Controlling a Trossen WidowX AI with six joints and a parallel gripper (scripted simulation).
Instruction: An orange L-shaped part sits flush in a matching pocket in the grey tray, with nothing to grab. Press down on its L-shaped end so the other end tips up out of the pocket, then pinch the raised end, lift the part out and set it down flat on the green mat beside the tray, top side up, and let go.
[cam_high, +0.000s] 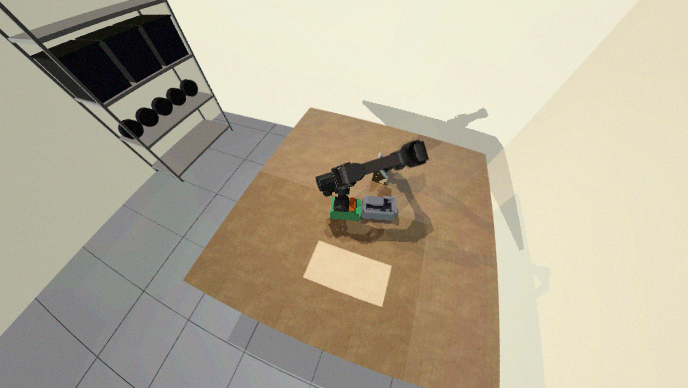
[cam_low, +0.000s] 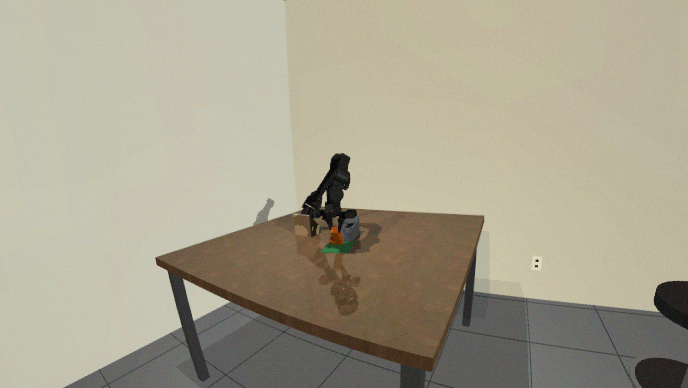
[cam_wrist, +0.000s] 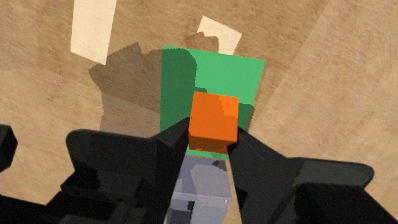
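My gripper tip is 3 cm to the right of the orange L-shaped part, 3 cm above it and 2 cm past it. Also, from my gripper tip: green mat: 9 cm below, 2 cm to the left.
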